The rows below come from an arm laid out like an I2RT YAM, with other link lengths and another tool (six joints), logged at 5 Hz.
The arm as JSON. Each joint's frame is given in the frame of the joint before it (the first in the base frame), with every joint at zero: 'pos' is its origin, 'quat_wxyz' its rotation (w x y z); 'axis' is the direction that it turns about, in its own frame. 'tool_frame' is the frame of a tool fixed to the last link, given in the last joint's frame.
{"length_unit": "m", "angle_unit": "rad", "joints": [
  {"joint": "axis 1", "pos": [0.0, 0.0, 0.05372], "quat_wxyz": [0.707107, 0.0, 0.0, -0.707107], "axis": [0.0, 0.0, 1.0]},
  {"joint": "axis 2", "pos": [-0.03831, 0.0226, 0.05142], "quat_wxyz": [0.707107, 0.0, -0.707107, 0.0], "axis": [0.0, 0.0, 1.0]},
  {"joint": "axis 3", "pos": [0.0, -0.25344, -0.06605], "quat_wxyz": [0.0, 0.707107, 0.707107, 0.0], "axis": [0.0, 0.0, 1.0]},
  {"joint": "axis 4", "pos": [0.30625, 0.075, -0.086], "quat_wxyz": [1.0, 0.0, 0.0, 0.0], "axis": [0.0, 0.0, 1.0]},
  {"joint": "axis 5", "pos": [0.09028, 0.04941, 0.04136], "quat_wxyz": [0.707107, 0.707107, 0.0, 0.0], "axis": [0.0, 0.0, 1.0]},
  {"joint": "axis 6", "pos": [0.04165, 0.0, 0.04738], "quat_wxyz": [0.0, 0.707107, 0.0, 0.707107], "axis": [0.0, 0.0, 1.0]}
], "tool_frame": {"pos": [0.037, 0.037, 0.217], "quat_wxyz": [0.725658, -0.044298, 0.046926, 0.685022]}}
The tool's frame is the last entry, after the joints.
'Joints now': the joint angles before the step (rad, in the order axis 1, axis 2, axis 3, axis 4, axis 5, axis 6). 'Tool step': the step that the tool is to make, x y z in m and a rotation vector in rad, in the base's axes. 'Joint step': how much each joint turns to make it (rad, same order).
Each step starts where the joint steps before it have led.
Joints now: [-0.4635, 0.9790, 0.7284, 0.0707, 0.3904, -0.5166]
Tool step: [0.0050, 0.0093, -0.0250, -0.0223, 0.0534, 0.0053]
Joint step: [0.0467, 0.0279, -0.0415, 0.0457, 0.0488, -0.0374]
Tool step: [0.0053, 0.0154, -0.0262, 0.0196, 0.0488, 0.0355]
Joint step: [0.0292, 0.0162, -0.0229, -0.0123, -0.0059, -0.0027]
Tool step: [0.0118, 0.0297, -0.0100, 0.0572, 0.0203, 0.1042]
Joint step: [0.0126, -0.0185, 0.0114, -0.0776, -0.1006, 0.0200]
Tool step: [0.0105, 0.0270, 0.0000, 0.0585, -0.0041, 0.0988]
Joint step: [-0.0009, -0.0180, 0.0193, -0.0613, -0.1121, 0.0232]
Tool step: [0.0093, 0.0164, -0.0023, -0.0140, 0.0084, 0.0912]
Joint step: [0.0001, -0.0004, -0.0088, 0.0138, -0.0812, -0.0450]
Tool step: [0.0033, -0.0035, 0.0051, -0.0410, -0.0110, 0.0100]
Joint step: [-0.0001, 0.0021, -0.0122, 0.0446, 0.0006, -0.0359]
